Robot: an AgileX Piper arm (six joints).
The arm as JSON. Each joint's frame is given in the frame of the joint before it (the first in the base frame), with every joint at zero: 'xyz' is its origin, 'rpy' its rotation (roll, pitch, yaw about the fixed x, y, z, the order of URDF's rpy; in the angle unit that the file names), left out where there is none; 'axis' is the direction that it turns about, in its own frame. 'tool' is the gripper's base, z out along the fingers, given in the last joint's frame.
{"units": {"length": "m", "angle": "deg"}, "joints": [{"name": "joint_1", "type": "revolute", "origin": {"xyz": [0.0, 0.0, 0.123]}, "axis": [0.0, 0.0, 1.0]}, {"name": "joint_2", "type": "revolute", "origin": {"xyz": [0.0, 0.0, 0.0], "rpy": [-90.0, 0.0, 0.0]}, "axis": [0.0, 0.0, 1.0]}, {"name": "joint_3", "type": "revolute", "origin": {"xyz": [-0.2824, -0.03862, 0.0]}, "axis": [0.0, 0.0, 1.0]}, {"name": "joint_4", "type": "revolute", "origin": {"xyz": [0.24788, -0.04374, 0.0], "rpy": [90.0, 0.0, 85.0]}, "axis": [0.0, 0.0, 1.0]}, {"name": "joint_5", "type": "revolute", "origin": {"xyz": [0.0, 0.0, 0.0], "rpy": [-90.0, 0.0, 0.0]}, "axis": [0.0, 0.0, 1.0]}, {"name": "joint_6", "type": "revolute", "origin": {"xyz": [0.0, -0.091, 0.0], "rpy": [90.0, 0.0, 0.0]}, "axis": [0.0, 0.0, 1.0]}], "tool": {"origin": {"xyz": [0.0, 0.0, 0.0]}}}
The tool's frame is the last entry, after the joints.
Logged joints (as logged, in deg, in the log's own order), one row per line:
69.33 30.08 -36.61 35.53 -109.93 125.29
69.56 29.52 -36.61 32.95 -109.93 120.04
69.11 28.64 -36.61 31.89 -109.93 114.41
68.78 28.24 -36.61 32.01 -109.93 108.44
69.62 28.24 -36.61 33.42 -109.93 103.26
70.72 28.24 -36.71 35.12 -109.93 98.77
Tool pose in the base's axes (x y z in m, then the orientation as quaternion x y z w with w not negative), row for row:
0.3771 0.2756 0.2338 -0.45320 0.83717 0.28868 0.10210
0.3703 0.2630 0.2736 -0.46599 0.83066 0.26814 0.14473
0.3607 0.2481 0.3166 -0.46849 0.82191 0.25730 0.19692
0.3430 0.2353 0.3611 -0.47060 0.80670 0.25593 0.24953
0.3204 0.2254 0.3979 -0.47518 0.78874 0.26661 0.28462
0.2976 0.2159 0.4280 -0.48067 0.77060 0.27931 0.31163
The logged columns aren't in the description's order. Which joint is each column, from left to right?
Columns, left to right: joint_5, joint_1, joint_6, joint_4, joint_3, joint_2.
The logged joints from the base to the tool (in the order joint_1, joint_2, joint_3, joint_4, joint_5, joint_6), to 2 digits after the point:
30.08 125.29 -109.93 35.53 69.33 -36.61
29.52 120.04 -109.93 32.95 69.56 -36.61
28.64 114.41 -109.93 31.89 69.11 -36.61
28.24 108.44 -109.93 32.01 68.78 -36.61
28.24 103.26 -109.93 33.42 69.62 -36.61
28.24 98.77 -109.93 35.12 70.72 -36.71

